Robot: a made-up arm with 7 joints.
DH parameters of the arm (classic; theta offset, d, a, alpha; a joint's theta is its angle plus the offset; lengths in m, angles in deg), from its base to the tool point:
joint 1: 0 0.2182 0 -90
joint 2: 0 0 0 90
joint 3: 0 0.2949 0.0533 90
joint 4: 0 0 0.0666 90
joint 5: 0 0.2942 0 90
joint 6: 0 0 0.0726 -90
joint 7: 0 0.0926 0 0
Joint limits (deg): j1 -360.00..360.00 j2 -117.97..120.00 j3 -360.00..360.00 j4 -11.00..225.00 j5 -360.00..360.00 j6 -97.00..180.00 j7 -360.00..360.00
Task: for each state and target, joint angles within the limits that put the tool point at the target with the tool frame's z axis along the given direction. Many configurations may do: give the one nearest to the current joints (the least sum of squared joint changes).
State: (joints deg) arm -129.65 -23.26 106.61 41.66 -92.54 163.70 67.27
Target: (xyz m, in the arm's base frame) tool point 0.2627 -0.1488 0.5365 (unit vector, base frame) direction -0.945 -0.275 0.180
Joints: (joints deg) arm -125.12 7.95 121.87 74.87 -97.02 162.37 67.27
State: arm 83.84 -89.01 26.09 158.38 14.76 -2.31 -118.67
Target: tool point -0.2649 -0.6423 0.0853 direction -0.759 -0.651 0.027
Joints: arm 65.74 -100.16 40.37 177.95 27.77 25.78 -118.67
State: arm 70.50 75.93 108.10 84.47 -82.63 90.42 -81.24
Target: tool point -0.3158 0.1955 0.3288 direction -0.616 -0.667 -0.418
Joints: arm 75.27 111.38 118.90 48.32 -62.68 64.66 -81.24
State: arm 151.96 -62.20 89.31 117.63 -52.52 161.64 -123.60
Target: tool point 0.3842 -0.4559 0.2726 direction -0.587 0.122 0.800
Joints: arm 159.50 -87.52 105.16 131.56 -67.93 117.73 -123.60
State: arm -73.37 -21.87 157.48 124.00 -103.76 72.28 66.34
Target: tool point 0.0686 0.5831 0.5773 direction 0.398 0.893 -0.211
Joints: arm -105.31 -29.38 191.68 125.12 -50.44 25.87 66.34
